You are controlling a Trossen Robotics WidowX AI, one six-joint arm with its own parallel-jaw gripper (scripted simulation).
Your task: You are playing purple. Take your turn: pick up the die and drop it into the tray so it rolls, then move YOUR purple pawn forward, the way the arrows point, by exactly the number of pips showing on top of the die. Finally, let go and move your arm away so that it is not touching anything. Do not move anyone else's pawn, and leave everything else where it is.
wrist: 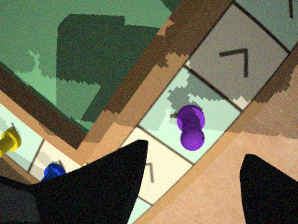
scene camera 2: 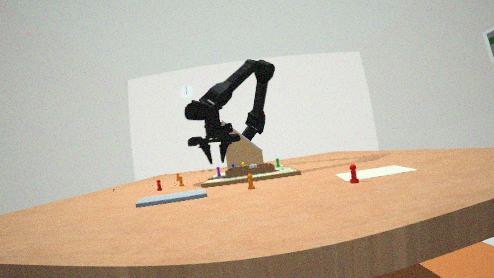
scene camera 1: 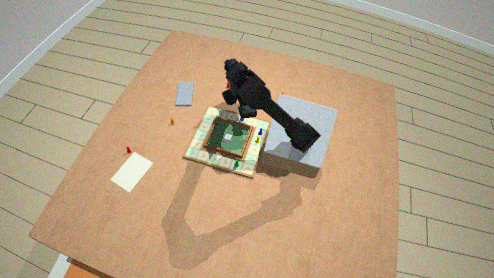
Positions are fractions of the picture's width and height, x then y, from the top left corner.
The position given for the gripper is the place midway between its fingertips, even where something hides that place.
In view: the gripper (scene camera 2: 0.44, 0.59), a purple pawn (wrist: 0.64, 0.54) and a white card (scene camera 1: 0.27, 0.62).
The gripper shows as well in the wrist view (wrist: 0.66, 0.70). The wrist view does not show the white card: it is out of frame.
